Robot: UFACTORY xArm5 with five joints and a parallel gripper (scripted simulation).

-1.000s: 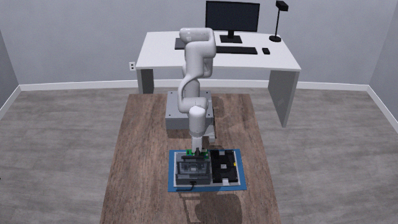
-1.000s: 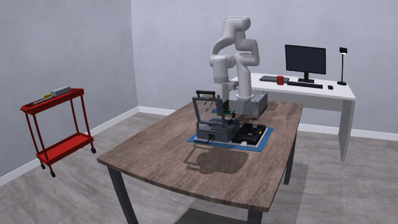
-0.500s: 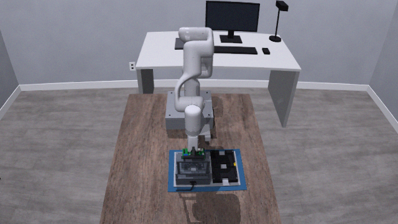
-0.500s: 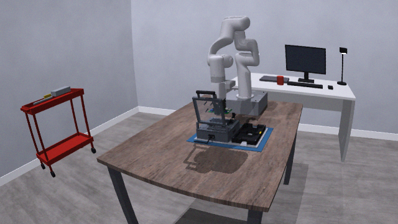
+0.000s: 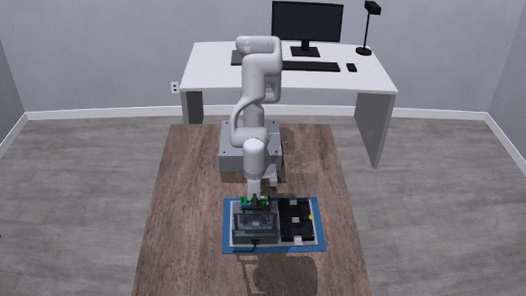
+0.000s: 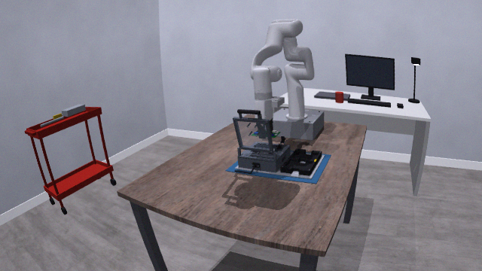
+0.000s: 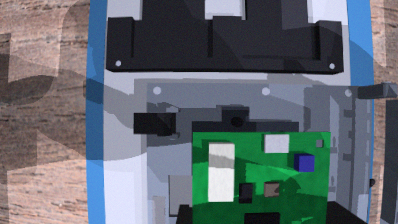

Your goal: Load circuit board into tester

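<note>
The grey tester is 3 cm ahead of my hand, 4 cm to the left of it and 2 cm below it. Also, from my hand: clear lid 13 cm ahead, 5 cm above; then green circuit board right at my hand.
</note>
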